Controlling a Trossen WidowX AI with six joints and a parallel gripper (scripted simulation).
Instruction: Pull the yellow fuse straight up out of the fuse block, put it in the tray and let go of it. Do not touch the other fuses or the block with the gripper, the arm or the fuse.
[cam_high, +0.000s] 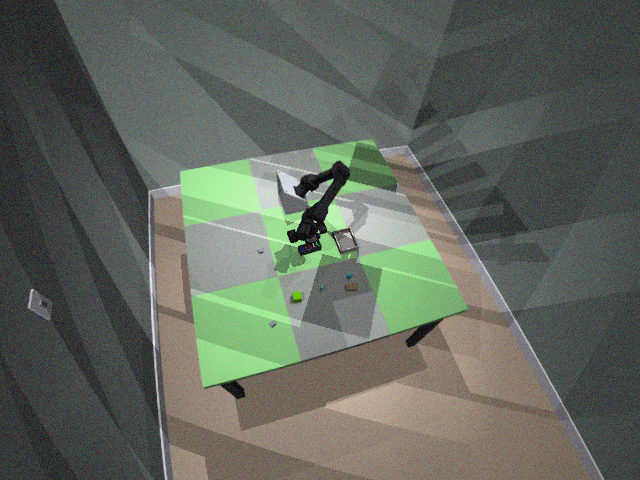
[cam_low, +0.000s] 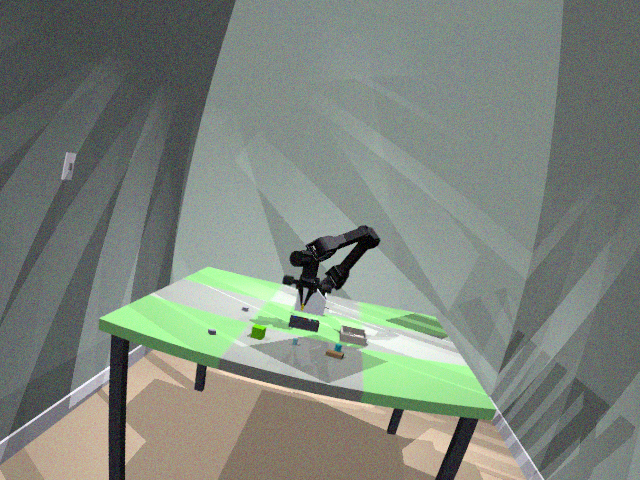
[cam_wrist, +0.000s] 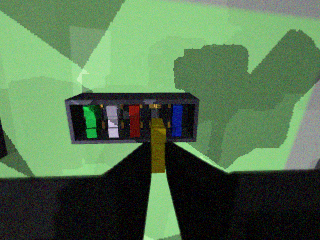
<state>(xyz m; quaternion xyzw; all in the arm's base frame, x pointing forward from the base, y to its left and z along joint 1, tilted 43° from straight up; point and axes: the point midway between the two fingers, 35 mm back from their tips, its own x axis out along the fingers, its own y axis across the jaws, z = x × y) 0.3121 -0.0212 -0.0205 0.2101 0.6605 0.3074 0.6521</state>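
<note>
Now: gripper tip 10 mm past the tray, 220 mm to the right of it and 90 mm above it. Round my gripper tip: yellow fuse 10 mm below; red fuse 20 mm to the left, 70 mm below; blue fuse 20 mm to the right, 70 mm below.
</note>
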